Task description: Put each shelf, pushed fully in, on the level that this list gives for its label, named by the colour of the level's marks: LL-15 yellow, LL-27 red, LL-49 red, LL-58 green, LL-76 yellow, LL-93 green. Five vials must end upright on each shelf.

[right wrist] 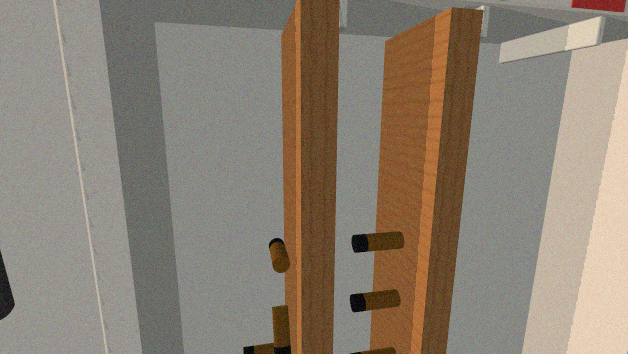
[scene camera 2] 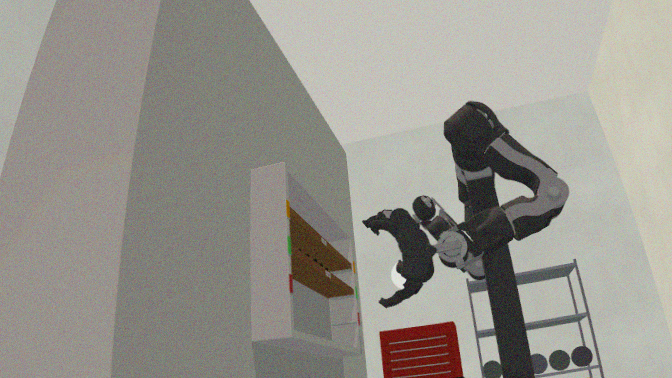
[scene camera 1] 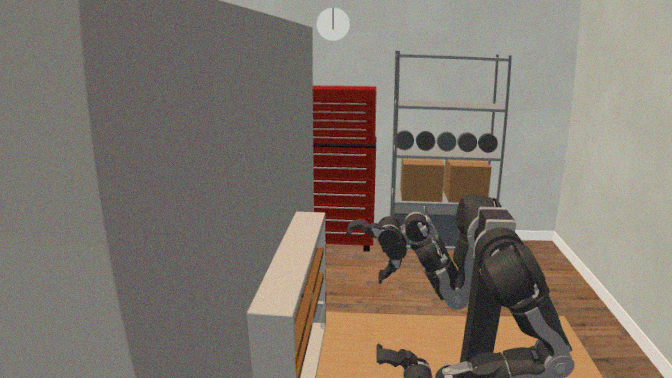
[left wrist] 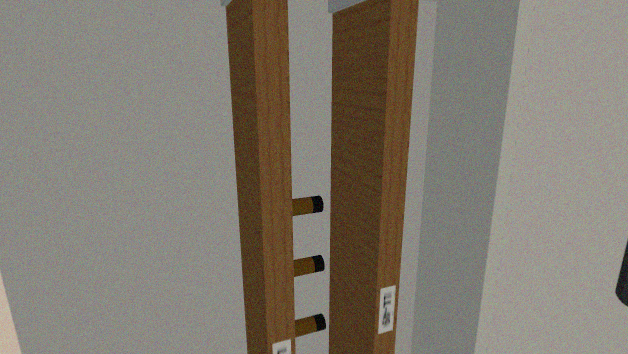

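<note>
A white cabinet point(scene camera 1: 287, 275) point(scene camera 2: 270, 250) holds two wooden shelves. The upper shelf point(scene camera 2: 300, 230) point(left wrist: 357, 150) point(right wrist: 319, 150) is at the yellow marks; its blurred label seems to read LL-49. One vial point(right wrist: 280, 257) on it leans, another vial point(right wrist: 280, 322) lies over, and a third is partly cut off. The lower shelf point(scene camera 2: 306, 272) point(left wrist: 272, 150) point(right wrist: 452, 125) is at the green marks, its label cut off, with upright vials point(left wrist: 310, 265) point(right wrist: 376, 301). My left gripper point(scene camera 2: 373, 262) is open and empty, before the cabinet. My right gripper point(scene camera 1: 365, 255) is open and empty, farther back, mostly hidden in scene camera 2.
The level at the red mark point(scene camera 2: 291, 283) bears no shelf; a bare bracket point(right wrist: 550, 42) shows there. A large grey wall block point(scene camera 1: 200, 150) point(scene camera 2: 220, 125) stands behind the cabinet. A red tool chest point(scene camera 1: 345, 195) point(scene camera 2: 422, 330) and a metal rack point(scene camera 1: 396, 125) stand at the back.
</note>
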